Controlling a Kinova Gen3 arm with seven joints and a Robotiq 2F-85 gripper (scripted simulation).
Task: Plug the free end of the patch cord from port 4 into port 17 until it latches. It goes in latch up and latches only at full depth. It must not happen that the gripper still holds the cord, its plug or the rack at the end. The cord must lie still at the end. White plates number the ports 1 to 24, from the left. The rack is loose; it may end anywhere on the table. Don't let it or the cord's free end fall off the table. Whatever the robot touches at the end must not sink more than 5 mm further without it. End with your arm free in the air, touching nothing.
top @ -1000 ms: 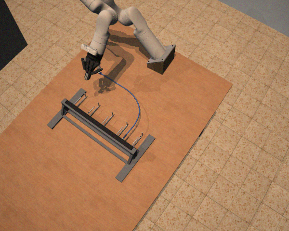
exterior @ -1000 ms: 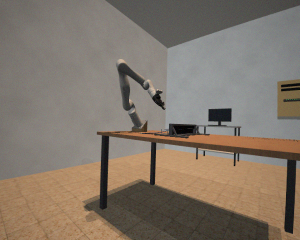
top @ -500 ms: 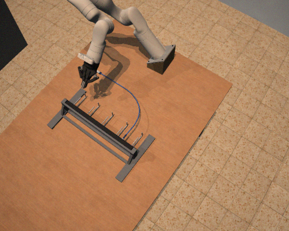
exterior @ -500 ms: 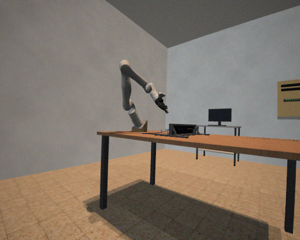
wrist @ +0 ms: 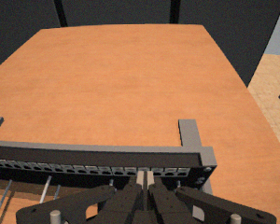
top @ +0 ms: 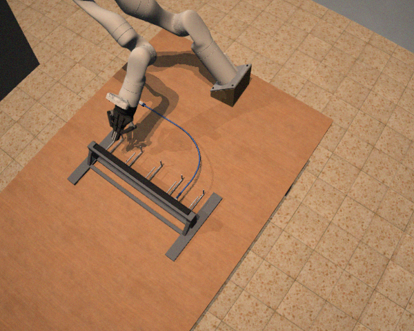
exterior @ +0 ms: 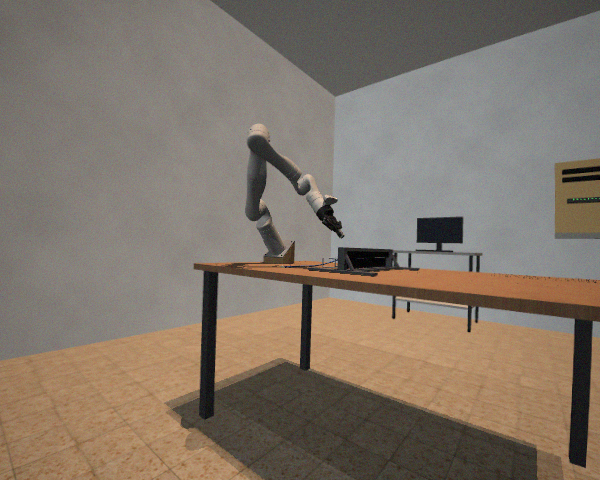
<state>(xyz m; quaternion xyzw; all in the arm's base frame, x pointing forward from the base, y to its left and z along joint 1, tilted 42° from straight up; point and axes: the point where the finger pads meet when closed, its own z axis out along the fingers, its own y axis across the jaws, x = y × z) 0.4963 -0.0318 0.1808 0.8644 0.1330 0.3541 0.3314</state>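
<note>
Right now the plug is 23 cm behind my hand, 11 cm to the right of it and 15 cm below it.
</note>
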